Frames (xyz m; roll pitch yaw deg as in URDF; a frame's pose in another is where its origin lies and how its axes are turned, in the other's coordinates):
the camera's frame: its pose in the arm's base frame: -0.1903 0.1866 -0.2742 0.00 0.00 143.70
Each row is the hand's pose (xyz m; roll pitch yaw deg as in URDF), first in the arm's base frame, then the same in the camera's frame.
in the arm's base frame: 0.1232 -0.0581 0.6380 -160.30 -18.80 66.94
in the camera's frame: -0.3975 0.0116 0.9122 -160.30 -18.80 -76.76
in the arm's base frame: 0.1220 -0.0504 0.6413 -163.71 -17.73 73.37
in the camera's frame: -0.3920 0.0061 0.9155 -163.71 -17.73 -70.33
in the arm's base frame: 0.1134 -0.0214 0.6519 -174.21 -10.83 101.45
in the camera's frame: -0.3679 -0.0122 0.9261 -174.21 -10.83 -42.25
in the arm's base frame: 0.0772 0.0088 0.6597 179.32 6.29 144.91
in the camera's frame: -0.3208 -0.0151 0.9339 179.32 6.29 1.21
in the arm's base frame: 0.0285 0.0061 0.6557 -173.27 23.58 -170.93
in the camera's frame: -0.2832 0.0159 0.9299 -173.27 23.58 45.37
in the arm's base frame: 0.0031 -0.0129 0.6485 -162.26 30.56 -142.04
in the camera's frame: -0.2740 0.0463 0.9227 -162.26 30.56 74.26
